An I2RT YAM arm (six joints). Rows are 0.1 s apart.
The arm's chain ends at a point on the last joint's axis. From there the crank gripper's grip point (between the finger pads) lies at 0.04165 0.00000 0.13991 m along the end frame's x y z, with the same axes.
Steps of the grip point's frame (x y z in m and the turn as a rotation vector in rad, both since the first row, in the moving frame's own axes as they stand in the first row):
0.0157, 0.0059, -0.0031, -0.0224, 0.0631, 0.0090
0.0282, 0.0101, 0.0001, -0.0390, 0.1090, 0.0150
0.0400, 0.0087, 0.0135, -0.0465, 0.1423, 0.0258
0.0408, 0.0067, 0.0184, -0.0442, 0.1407, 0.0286
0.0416, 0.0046, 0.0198, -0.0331, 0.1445, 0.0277
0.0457, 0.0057, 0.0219, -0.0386, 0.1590, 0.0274
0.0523, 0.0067, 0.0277, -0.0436, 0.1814, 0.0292
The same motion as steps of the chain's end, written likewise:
0.0070, 0.0024, -0.0002, -0.0224, 0.0631, 0.0090
0.0133, 0.0040, 0.0056, -0.0390, 0.1090, 0.0150
0.0207, 0.0010, 0.0210, -0.0465, 0.1423, 0.0258
0.0217, -0.0008, 0.0258, -0.0442, 0.1407, 0.0286
0.0220, -0.0013, 0.0273, -0.0331, 0.1445, 0.0277
0.0242, -0.0010, 0.0304, -0.0386, 0.1590, 0.0274
0.0279, -0.0008, 0.0377, -0.0436, 0.1814, 0.0292

